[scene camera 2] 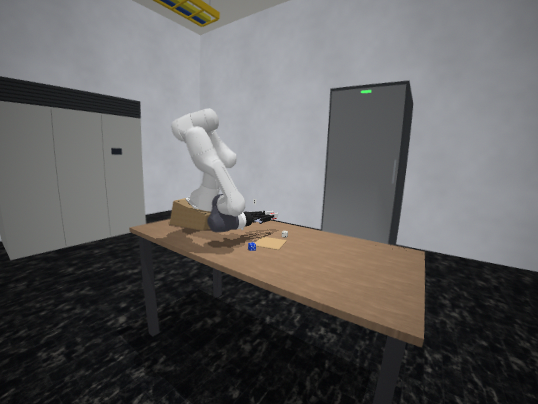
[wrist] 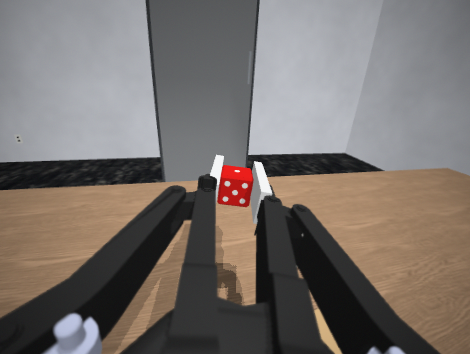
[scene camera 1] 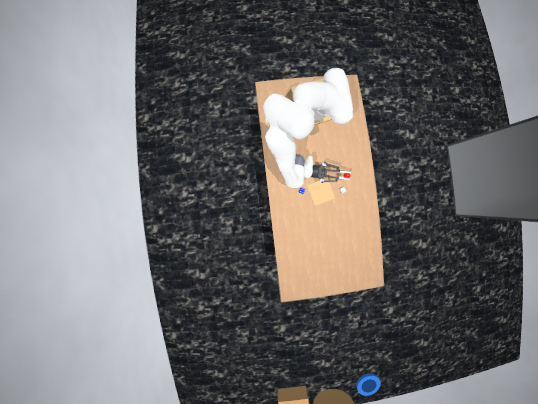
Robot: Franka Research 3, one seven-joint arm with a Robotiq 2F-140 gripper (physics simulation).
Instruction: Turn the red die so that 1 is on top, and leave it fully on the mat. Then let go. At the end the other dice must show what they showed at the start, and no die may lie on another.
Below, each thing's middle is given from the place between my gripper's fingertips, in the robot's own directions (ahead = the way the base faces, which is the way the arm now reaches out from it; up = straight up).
The red die (wrist: 236,183) lies 1 cm to the right of my hand and 1 cm below it.
